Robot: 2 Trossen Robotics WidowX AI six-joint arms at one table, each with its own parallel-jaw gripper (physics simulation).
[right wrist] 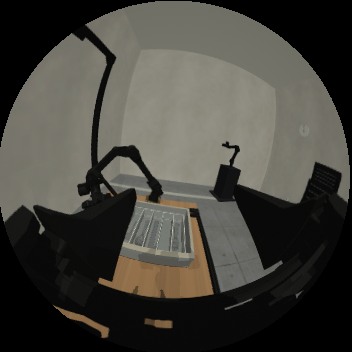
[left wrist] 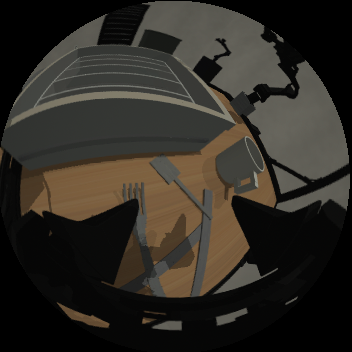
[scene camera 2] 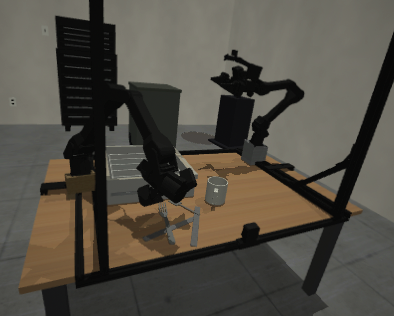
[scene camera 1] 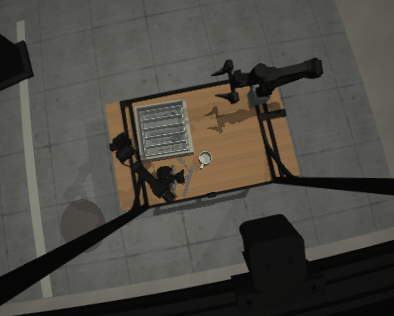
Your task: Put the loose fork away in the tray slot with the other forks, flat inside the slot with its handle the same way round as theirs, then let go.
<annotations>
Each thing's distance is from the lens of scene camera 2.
grey cutlery tray (scene camera 2: pixel 120 165): 1.09 m
</annotations>
